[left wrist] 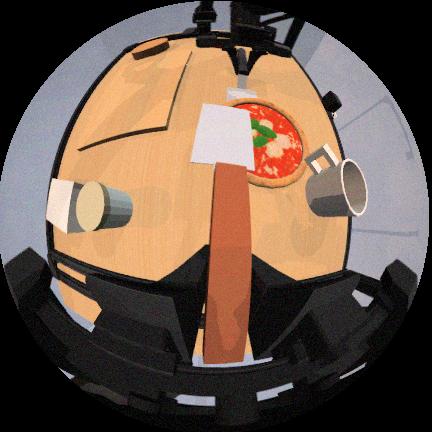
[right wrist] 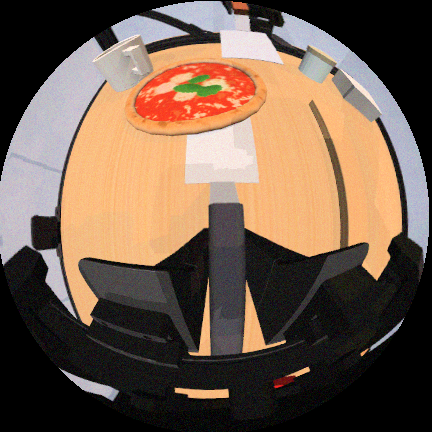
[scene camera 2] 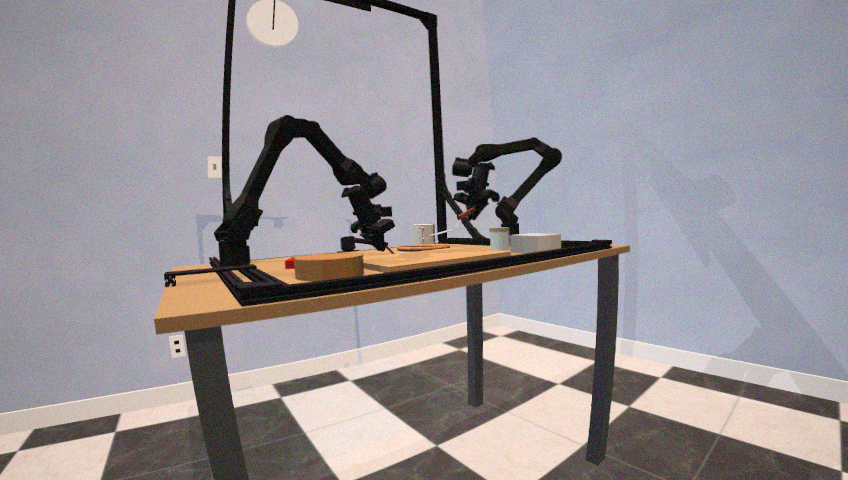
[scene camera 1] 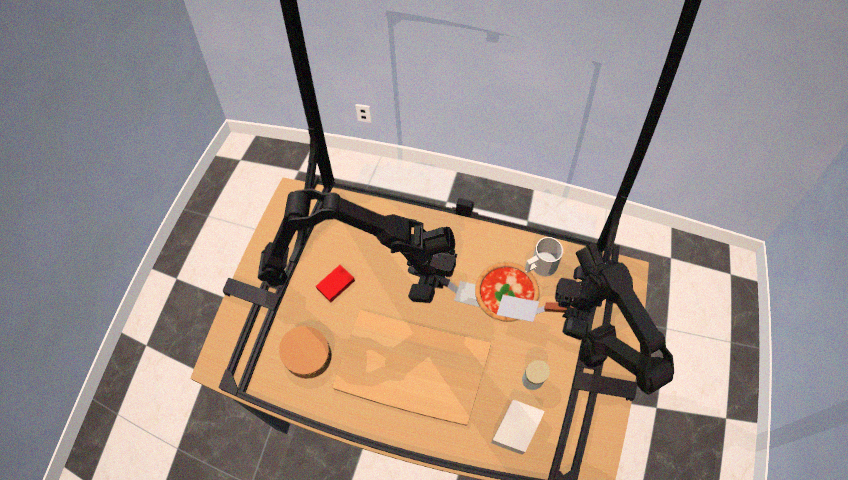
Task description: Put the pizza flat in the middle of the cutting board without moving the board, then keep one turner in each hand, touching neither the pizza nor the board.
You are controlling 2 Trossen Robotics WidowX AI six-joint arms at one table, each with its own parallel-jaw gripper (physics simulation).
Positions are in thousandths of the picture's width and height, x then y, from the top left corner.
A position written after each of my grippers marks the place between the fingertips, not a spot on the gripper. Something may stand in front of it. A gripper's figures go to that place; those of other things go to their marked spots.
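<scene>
My left gripper (left wrist: 515, 580) is 10 cm from the lens, while my right gripper (left wrist: 559, 175) is 37 cm from the lens. There's a brown-handled turner (left wrist: 517, 318) at 16 cm from the lens, and a lidded jar (left wrist: 228, 478) that's 18 cm from the lens. A pizza (left wrist: 647, 337) is there too, 25 cm from the lens, and the marked spots on the pizza and the jar are 27 cm apart.
</scene>
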